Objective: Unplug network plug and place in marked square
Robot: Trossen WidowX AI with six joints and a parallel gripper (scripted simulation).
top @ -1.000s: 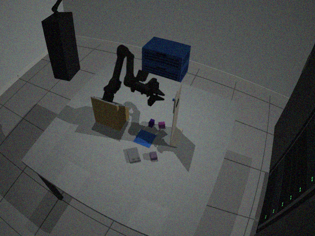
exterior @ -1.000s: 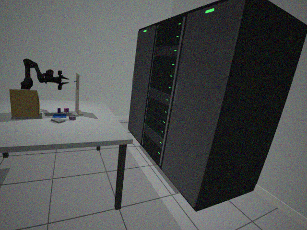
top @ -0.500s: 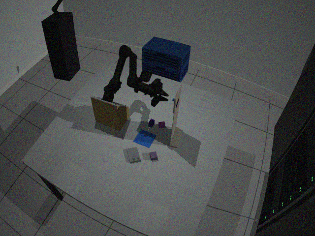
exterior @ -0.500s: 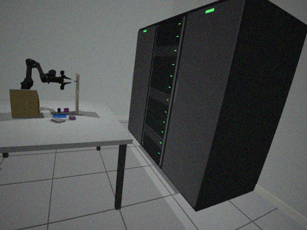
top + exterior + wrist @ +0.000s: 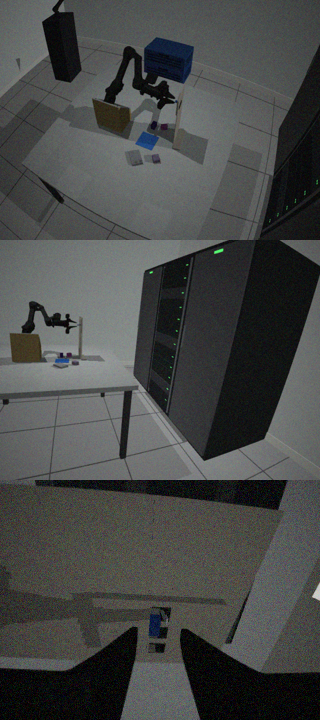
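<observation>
Right now my gripper tip is 20 mm short of the grey network plug. The rest, counted from my gripper tip: grey flat block: 340 mm below, 230 mm to the right, 170 mm behind; blue marked square: 340 mm below, 140 mm behind, 70 mm to the right; beige panel: 150 mm below, 40 mm ahead, 10 mm to the right.
</observation>
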